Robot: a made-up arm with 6 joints.
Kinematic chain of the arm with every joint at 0, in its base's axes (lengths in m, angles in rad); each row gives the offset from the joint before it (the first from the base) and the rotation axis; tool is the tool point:
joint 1: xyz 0 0 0.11 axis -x
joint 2: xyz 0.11 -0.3 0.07 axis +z
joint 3: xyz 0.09 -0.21 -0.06 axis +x
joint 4: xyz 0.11 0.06 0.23 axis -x
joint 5: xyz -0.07 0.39 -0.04 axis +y
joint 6: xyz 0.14 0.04 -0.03 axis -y
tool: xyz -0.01 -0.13 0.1
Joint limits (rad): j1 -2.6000..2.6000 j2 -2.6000..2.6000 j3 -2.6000..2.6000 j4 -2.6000..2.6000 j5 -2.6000..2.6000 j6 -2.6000..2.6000
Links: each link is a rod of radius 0.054 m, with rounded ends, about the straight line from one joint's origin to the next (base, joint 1, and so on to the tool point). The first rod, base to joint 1, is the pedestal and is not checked.
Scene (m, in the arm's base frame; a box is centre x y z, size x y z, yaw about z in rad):
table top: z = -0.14
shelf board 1: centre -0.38 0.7 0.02 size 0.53 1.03 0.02 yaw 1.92
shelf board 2: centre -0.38 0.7 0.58 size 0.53 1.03 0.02 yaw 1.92
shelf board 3: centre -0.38 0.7 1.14 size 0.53 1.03 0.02 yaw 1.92
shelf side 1: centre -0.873 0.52 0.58 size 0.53 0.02 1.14 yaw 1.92
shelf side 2: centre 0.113 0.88 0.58 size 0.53 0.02 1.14 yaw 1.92
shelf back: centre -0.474 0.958 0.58 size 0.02 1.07 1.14 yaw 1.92
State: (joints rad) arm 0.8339 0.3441 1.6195 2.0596 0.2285 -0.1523
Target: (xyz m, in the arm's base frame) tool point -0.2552 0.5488 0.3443
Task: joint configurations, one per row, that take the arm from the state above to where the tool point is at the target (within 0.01 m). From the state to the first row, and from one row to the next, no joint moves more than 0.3 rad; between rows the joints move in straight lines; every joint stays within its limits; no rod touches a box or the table.
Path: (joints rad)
1: 0.9429 0.1304 1.4553 2.1947 -0.0056 0.0109
2: 1.0519 -0.0833 1.2911 2.3298 -0.2396 0.1740
3: 1.1609 -0.2969 1.1269 2.4649 -0.4737 0.3372
4: 1.2699 -0.5106 0.9627 2.6000 -0.7077 0.5003
5: 1.4437 -0.6768 1.1563 2.3348 -0.6663 0.4081
6: 1.6176 -0.8430 1.3498 2.0696 -0.6249 0.3158
7: 1.7914 -1.0092 1.5433 1.8044 -0.5835 0.2235
8: 1.9652 -1.1754 1.7369 1.5393 -0.5421 0.1312
9: 2.1390 -1.3416 1.9304 1.2741 -0.5007 0.0389
10: 2.3129 -1.5078 2.1240 1.0089 -0.4593 -0.0533

